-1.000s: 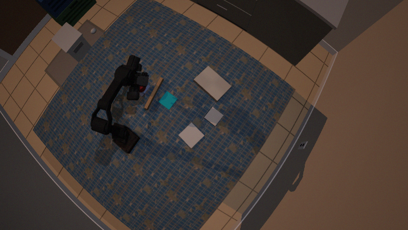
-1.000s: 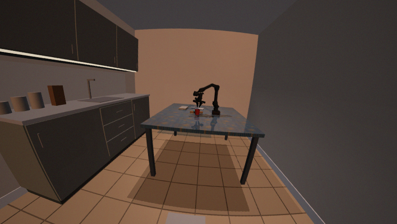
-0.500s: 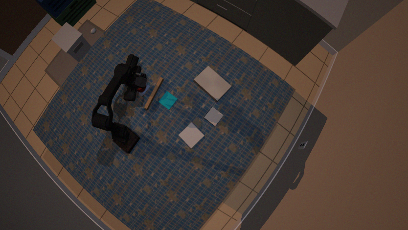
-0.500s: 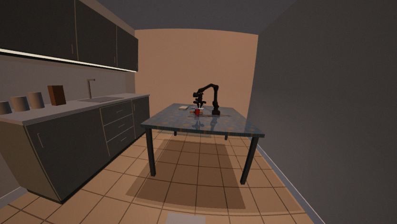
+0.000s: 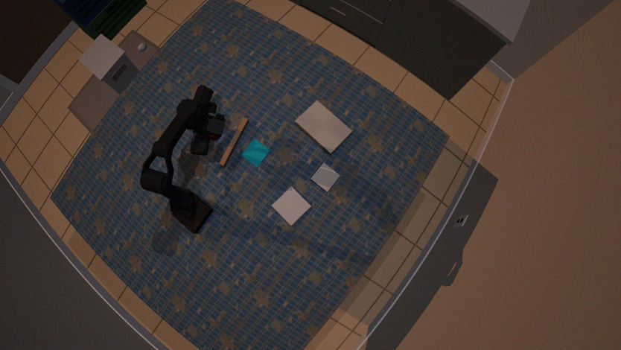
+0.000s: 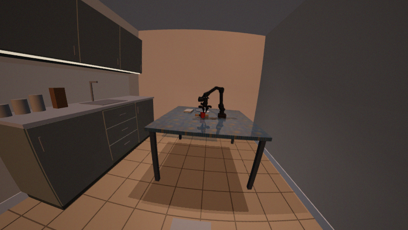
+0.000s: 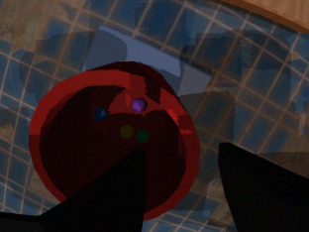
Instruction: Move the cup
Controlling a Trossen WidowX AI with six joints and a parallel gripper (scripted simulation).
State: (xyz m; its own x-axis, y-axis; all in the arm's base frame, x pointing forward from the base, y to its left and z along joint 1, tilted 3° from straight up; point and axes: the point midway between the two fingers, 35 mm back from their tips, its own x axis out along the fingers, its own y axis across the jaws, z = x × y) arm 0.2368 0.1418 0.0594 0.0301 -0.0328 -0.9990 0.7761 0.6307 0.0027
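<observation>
Right now my gripper tip is 2 cm short of the red cup, 2 cm to the right of it and 3 cm above it. Also, from my gripper tip: pale blue pad 2 cm ahead, 2 cm to the left, 8 cm below; then teal pad 9 cm ahead, 16 cm to the right, 8 cm below; then wooden bar 5 cm ahead, 7 cm to the right, 7 cm below.
</observation>
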